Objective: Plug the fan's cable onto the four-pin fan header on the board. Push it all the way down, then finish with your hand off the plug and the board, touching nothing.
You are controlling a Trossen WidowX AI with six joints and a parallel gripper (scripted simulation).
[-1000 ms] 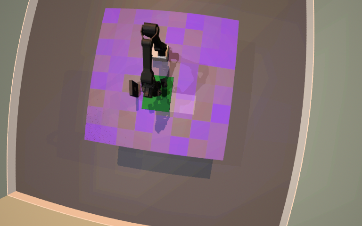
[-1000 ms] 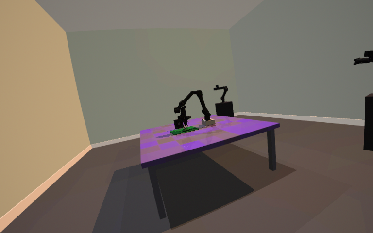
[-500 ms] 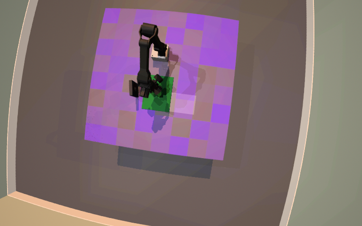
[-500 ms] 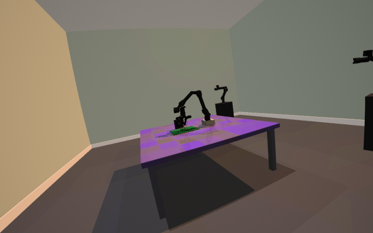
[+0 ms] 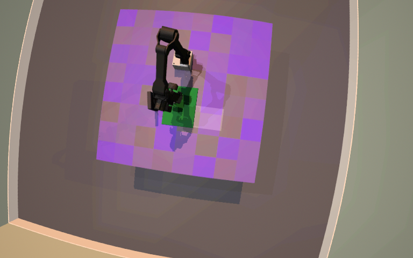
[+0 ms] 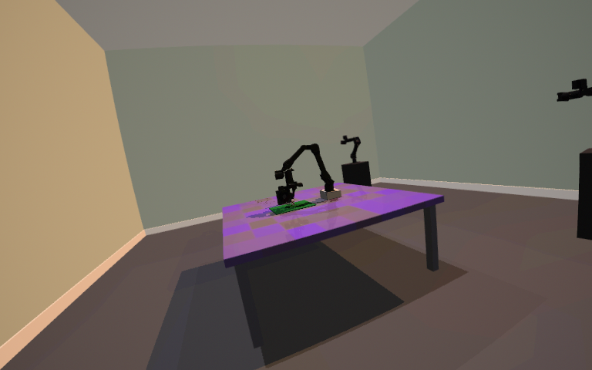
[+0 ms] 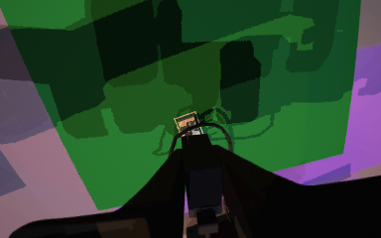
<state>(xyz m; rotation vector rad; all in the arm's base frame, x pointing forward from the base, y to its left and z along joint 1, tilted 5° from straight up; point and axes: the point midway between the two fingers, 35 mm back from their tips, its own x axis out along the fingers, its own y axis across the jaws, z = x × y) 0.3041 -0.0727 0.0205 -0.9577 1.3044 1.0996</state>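
Now: gripper tip 10 mm to the left of the fan header and 60 mm above it. From my gripper tip the other things lie so: dark fan plug: 10 mm to the right, 10 mm above; then fan: 10 mm ahead, 140 mm to the right, 10 mm below; then green board: 30 mm ahead, 30 mm to the left, 80 mm below.
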